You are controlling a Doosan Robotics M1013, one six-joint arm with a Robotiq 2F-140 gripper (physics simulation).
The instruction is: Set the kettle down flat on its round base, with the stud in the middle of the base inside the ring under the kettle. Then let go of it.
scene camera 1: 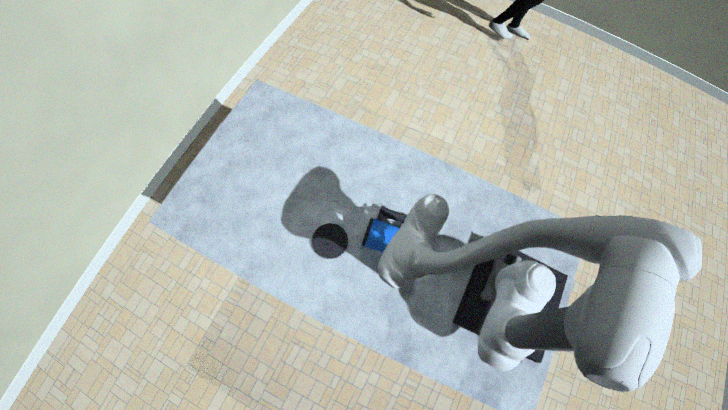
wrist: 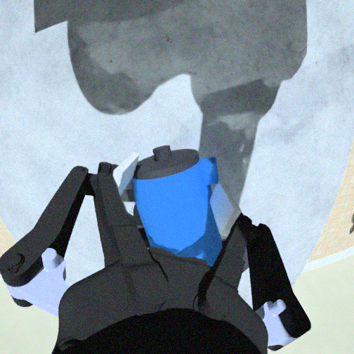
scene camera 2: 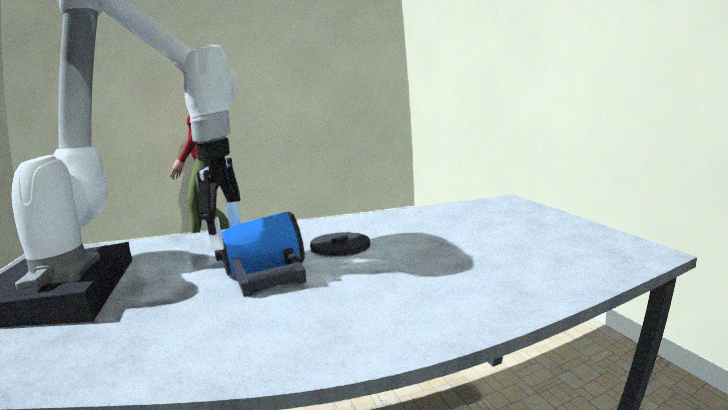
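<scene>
The blue kettle point(scene camera 1: 382, 235) point(scene camera 2: 262, 241) point(wrist: 172, 210) lies on its side on the table. Its dark lid point(wrist: 170, 165) faces the robot's foot and its dark-rimmed bottom end faces the round base. The dark handle point(scene camera 1: 391, 216) point(scene camera 2: 275, 276) rests low, towards the near side in scene camera 2. The ring under the kettle is hidden. The round black base point(scene camera 1: 330, 240) point(scene camera 2: 327, 248) lies flat, a short gap beyond the bottom end, its stud point(scene camera 2: 339, 238) upward. My gripper point(scene camera 2: 224, 226) point(wrist: 175, 177) points down and is shut on the kettle body near the lid end, one pad on each side.
The pale table point(scene camera 1: 244, 152) point(scene camera 2: 407, 315) bears the arm on a black mounting plate point(scene camera 1: 471, 300) point(scene camera 2: 50, 308). The arm's shadow falls across the table and around the base. A person point(scene camera 1: 509, 31) point(scene camera 2: 191, 147) stands on the floor beyond the table's far side.
</scene>
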